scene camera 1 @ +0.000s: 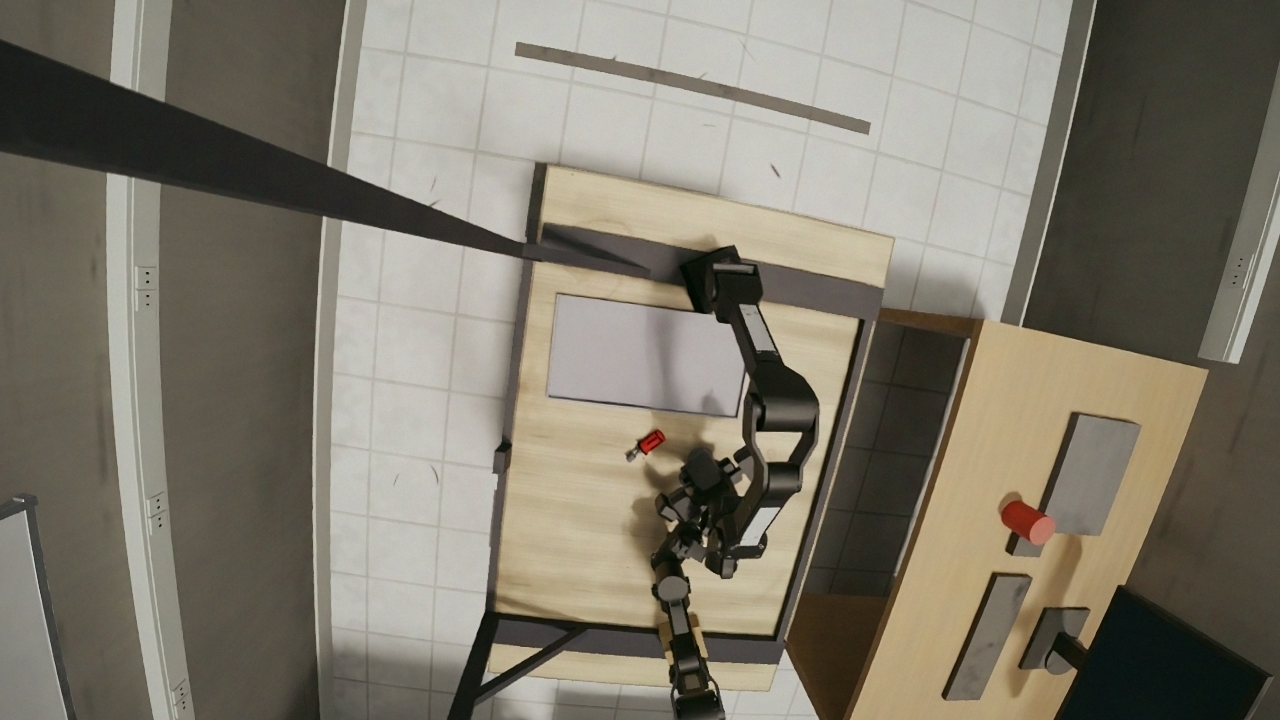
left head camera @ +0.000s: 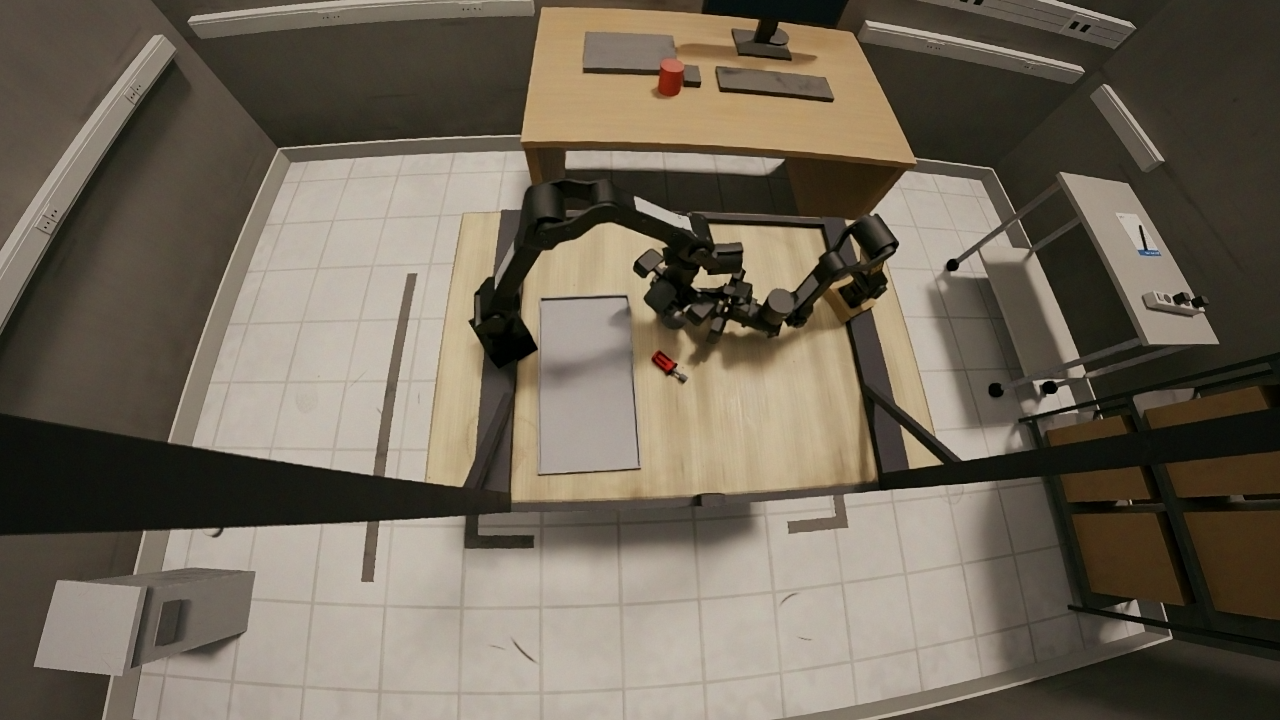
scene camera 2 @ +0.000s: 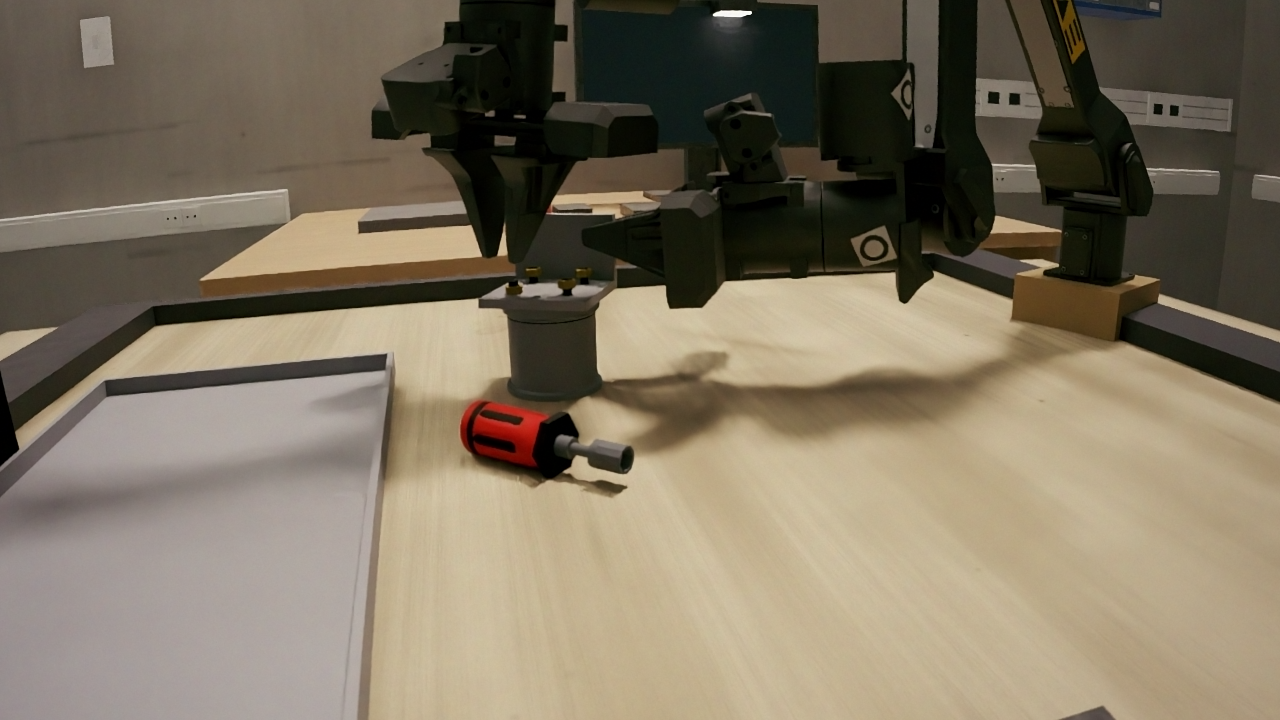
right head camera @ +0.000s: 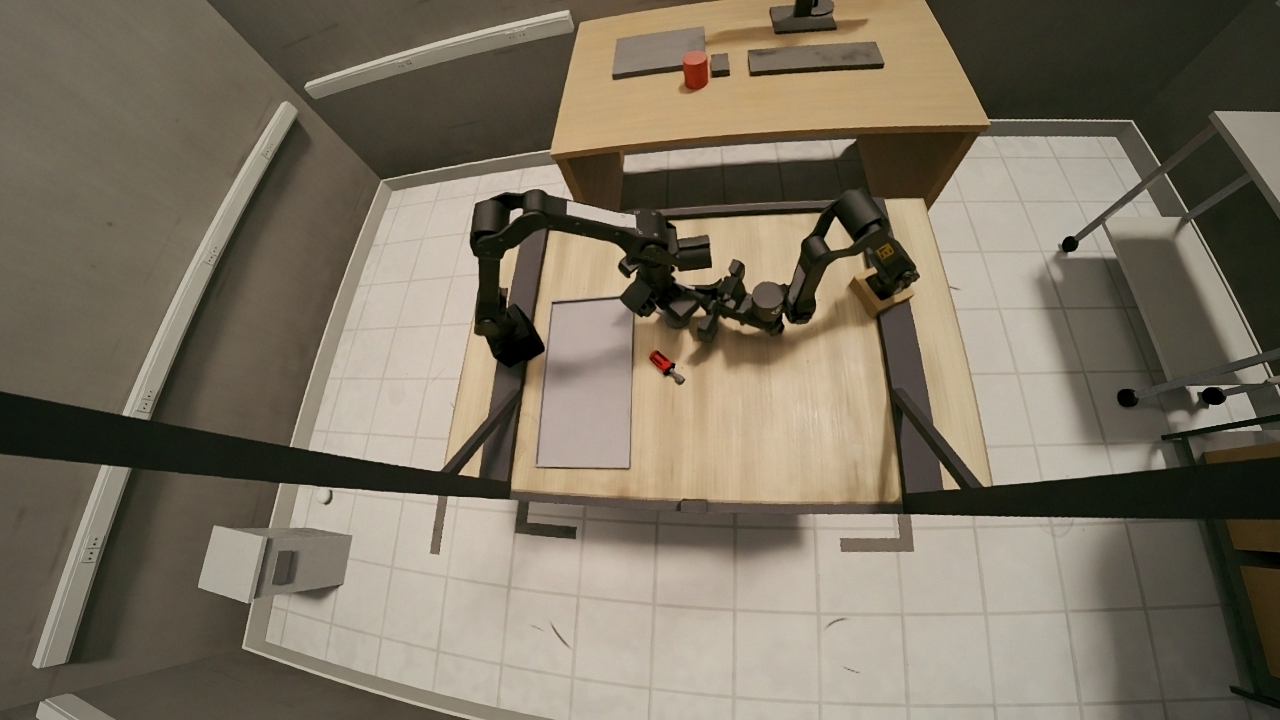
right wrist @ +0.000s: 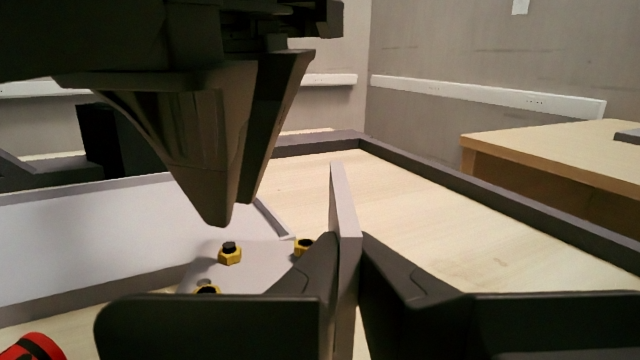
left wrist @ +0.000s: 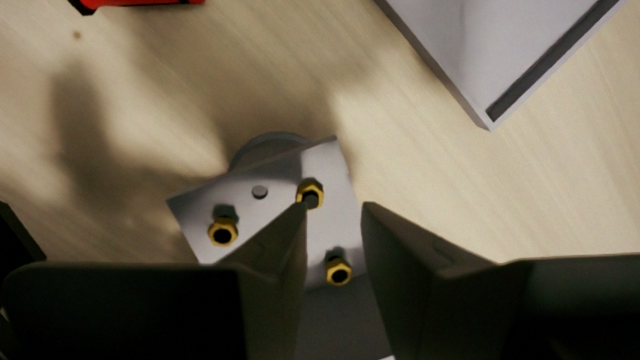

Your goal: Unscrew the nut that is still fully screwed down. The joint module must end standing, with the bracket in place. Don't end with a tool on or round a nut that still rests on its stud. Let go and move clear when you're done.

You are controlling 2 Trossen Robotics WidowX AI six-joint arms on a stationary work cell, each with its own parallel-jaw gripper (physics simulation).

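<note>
The grey joint module [scene camera 2: 553, 353] stands upright with the bracket [scene camera 2: 568, 241] [left wrist: 270, 215] [right wrist: 347, 265] on top. Several brass nuts sit on the bracket's flat plate. One nut [left wrist: 310, 195] [right wrist: 229, 255] has a dark stud tip showing above it; another nut [left wrist: 223, 232] shows a dark, hollow top. My left gripper [scene camera 2: 503, 257] [left wrist: 334, 214] [right wrist: 231, 213] points down, slightly open and empty, above the plate and apart from the nuts. My right gripper [right wrist: 343, 243] is shut on the bracket's upright plate from the side. The red nut driver [left head camera: 665, 361] [scene camera 2: 514, 436] lies on the table in front of the module.
A shallow grey tray [left head camera: 586, 385] [scene camera 2: 196, 537] [left wrist: 500, 50] lies left of the module and driver. The two arms are close together over the module. A dark raised rail [scene camera 2: 331, 295] runs along the table's back. A desk [left head camera: 617, 116] stands behind.
</note>
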